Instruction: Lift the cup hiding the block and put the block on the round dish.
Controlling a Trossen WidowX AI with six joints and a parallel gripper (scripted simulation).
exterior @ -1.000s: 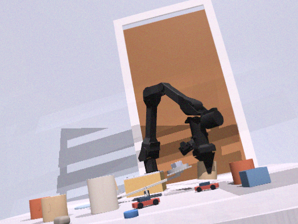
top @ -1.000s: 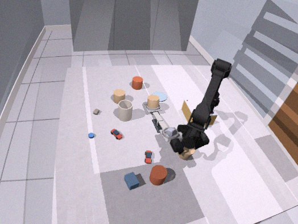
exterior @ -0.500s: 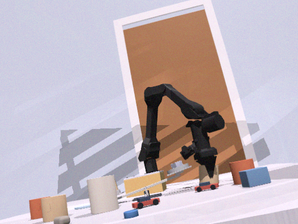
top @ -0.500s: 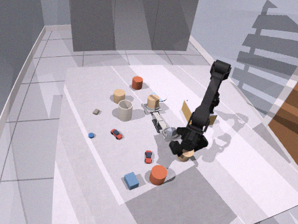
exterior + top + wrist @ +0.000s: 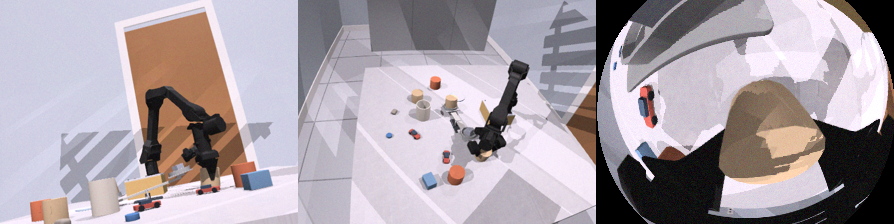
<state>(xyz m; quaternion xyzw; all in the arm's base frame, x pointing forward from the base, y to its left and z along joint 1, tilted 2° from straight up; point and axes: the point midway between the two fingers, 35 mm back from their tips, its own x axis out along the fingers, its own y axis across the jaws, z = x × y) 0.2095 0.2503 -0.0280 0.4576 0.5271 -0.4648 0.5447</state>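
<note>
My gripper tip is now 6 cm short of the pale grey block, 10 cm to the left of it and 6 cm below it. The rest, counted from my gripper tip: cream cup (27 cm ahead, 31 cm to the right, 2 cm above); pale blue round dish (2 cm ahead, 48 cm to the right, 2 cm below); blue block (28 cm ahead, 11 cm to the left, 1 cm below).
</note>
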